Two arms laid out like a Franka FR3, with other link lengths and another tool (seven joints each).
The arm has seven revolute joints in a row. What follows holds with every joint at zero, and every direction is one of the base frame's.
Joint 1 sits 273.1 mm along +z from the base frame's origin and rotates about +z.
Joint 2 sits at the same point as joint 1 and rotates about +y.
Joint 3 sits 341.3 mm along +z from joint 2 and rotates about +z.
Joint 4 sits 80.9 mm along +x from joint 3 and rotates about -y.
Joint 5 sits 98.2 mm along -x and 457.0 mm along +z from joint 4 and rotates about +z.
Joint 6 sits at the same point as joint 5 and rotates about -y.
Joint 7 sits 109.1 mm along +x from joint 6 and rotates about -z.
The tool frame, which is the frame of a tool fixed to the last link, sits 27.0 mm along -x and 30.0 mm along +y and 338.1 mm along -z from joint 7; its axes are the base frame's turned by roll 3.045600, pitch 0.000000 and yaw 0.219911 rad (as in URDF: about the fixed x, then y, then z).
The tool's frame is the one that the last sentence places.
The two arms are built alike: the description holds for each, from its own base.
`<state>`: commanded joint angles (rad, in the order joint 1, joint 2, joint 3, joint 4, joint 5, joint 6, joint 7); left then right.
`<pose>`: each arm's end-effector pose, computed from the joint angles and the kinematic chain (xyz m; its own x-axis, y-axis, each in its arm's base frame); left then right.
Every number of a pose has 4 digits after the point.
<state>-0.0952 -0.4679 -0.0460 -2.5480 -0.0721 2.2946 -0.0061 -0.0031 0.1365 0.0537 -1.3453 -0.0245 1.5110 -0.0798</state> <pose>0.5139 -0.0526 0.1629 0.9710 0.1353 0.1970 0.0995 -0.9783 0.1818 0.6610 0.0516 0.4027 0.9397 0.3411 0.0230 0.3361 -0.9341 0.1207</pose>
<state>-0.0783 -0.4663 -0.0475 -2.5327 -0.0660 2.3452 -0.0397 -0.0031 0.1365 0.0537 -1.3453 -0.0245 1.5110 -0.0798</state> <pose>0.5360 -0.0463 0.1794 0.9494 0.1823 0.2557 0.1333 -0.9712 0.1975 0.6610 0.0516 0.4027 0.9397 0.3411 0.0230 0.3361 -0.9341 0.1207</pose>
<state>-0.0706 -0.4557 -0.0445 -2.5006 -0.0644 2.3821 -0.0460 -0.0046 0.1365 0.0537 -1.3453 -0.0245 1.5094 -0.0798</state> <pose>0.5599 -0.0432 0.2004 0.9300 0.1999 0.3085 0.1373 -0.9674 0.2129 0.6605 0.0506 0.4026 0.9403 0.3397 0.0215 0.3348 -0.9346 0.1202</pose>
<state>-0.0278 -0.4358 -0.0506 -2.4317 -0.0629 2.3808 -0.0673 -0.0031 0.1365 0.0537 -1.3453 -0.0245 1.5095 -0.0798</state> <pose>0.5864 -0.0253 0.2332 0.9022 0.2533 0.3491 0.1801 -0.9567 0.2287 0.6605 0.0516 0.4026 0.9398 0.3411 0.0216 0.3362 -0.9341 0.1203</pose>
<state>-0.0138 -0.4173 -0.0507 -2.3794 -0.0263 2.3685 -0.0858 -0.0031 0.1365 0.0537 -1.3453 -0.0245 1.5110 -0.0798</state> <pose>0.6024 -0.0130 0.2549 0.8902 0.2581 0.3755 0.1896 -0.9592 0.2099 0.6610 0.0516 0.4027 0.9397 0.3411 0.0230 0.3361 -0.9341 0.1207</pose>
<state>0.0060 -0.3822 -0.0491 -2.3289 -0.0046 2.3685 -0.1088 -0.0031 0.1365 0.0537 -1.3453 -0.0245 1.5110 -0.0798</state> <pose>0.6199 0.0017 0.2675 0.8751 0.2844 0.3916 0.2181 -0.9540 0.2057 0.6610 0.0516 0.4027 0.9397 0.3411 0.0230 0.3361 -0.9341 0.1207</pose>
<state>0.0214 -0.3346 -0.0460 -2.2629 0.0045 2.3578 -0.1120 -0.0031 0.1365 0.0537 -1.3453 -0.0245 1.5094 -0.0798</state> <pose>0.6398 0.0134 0.2799 0.8670 0.2978 0.3996 0.2327 -0.9509 0.2039 0.6604 0.0516 0.4026 0.9398 0.3411 0.0215 0.3362 -0.9341 0.1202</pose>
